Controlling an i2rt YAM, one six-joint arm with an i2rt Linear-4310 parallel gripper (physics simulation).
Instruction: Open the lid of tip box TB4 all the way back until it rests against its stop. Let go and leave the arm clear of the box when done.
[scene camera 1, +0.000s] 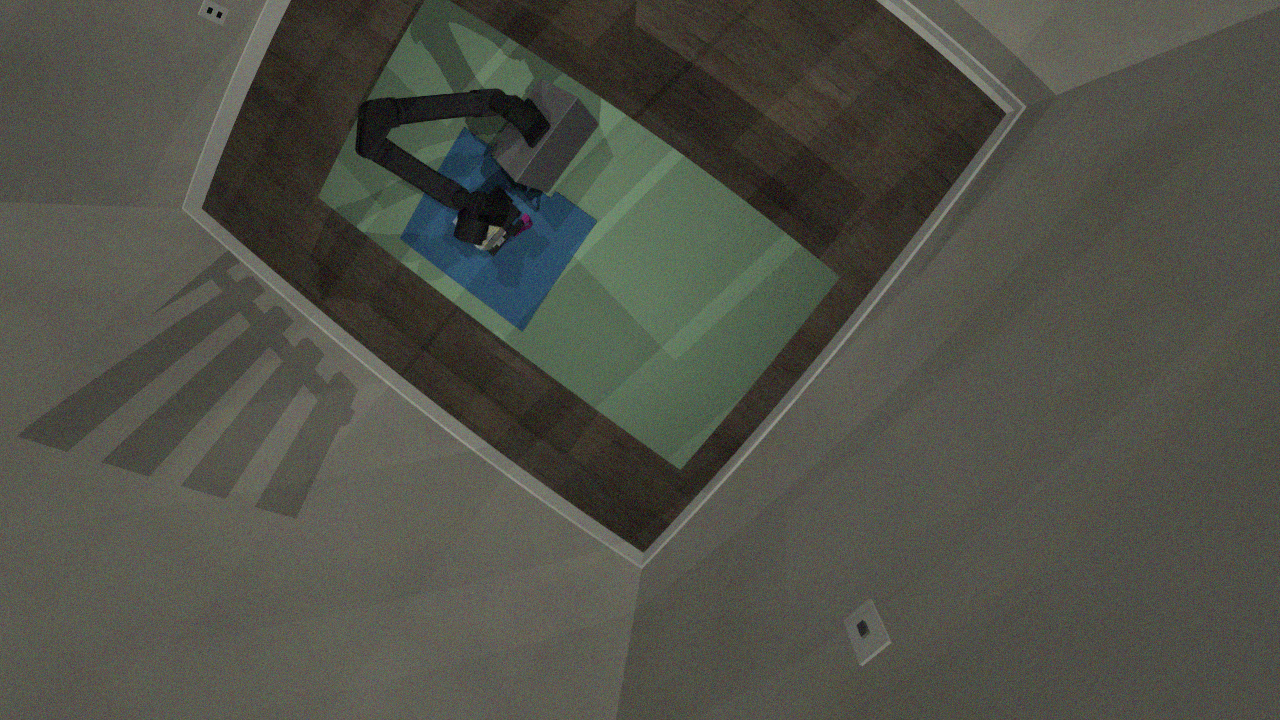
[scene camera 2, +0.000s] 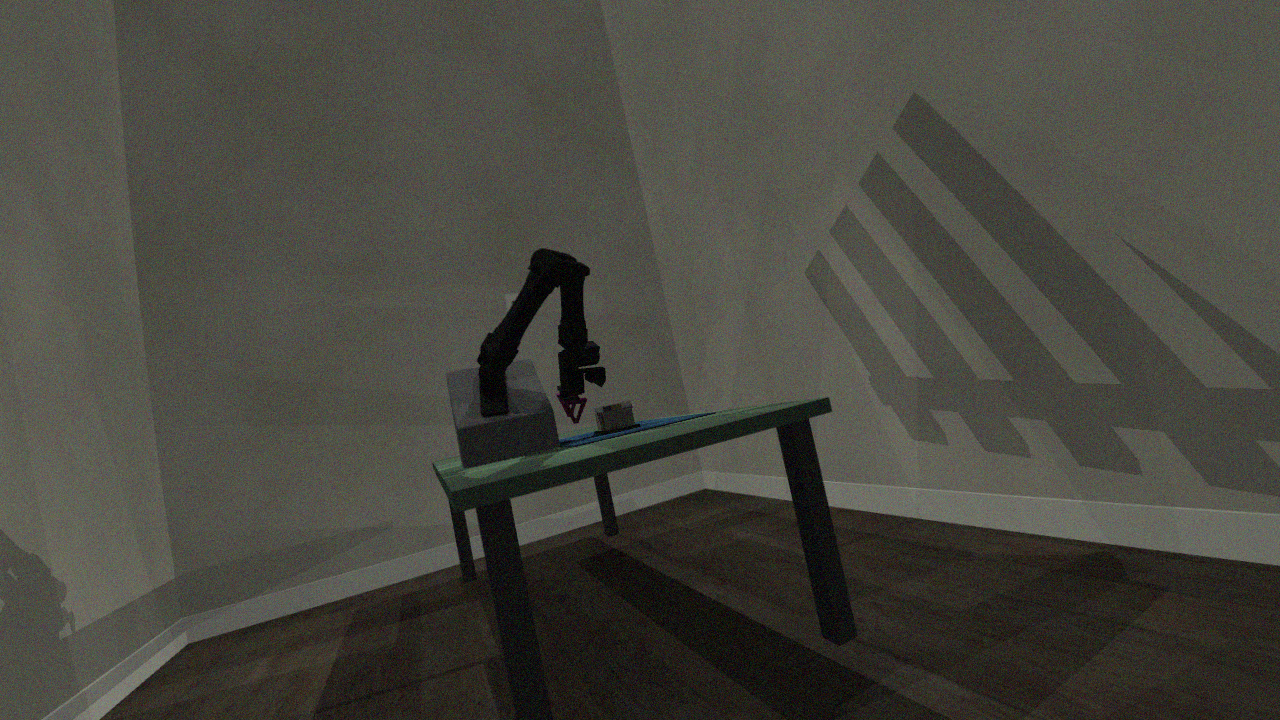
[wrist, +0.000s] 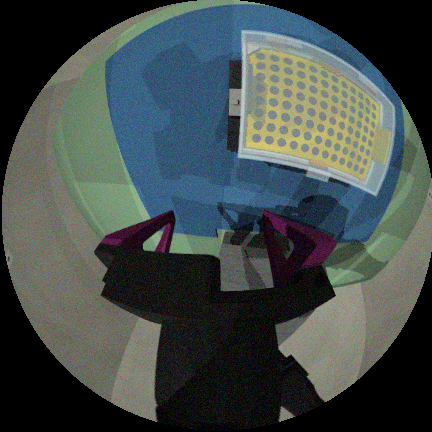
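Where they show: gripper, fingertip midpoint: (scene camera 1: 521, 214) (scene camera 2: 573, 419) (wrist: 217, 214); arm's base at its link origin: (scene camera 1: 531, 122) (scene camera 2: 493, 391).
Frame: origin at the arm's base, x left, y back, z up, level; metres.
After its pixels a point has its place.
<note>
A tip box (scene camera 1: 491, 237) @(x 0.085, y -0.314, z -0.101 m) (scene camera 2: 614, 416) @(x -0.036, y -0.309, z -0.135 m) (wrist: 310, 112) @(x 0.047, y -0.311, z -0.100 m) with a yellow perforated rack under a clear lid (wrist: 243, 75) stands on the blue mat. The lid lies over the rack and looks closed. A small label tab (wrist: 235, 102) @(x 0.094, y -0.319, z -0.159 m) shows on the box's left side in the wrist view; its writing is too small to read as TB4. My gripper (scene camera 2: 573, 419) @(x 0.101, y -0.212, z -0.122 m) (wrist: 217, 214) @(x 0.101, y -0.212, z -0.122 m) has magenta fingers, is open and holds nothing. It hangs above the mat beside the box, apart from it. In scene camera 1 the arm hides part of the box.
The blue mat (scene camera 1: 523, 304) @(x 0.268, y -0.415, z -0.178 m) (wrist: 135, 100) @(x 0.232, y -0.349, z -0.178 m) lies on the green table (scene camera 1: 716, 268) @(x 0.599, y 0.057, z -0.181 m) (scene camera 2: 716, 425) @(x -0.546, y -0.380, z -0.181 m). A grey block (scene camera 1: 559, 143) @(x 0.089, y 0.009, z -0.007 m) (scene camera 2: 505, 438) @(x -0.089, y -0.008, z -0.131 m) bears the arm's base at one end of the table, near the mat's edge.
</note>
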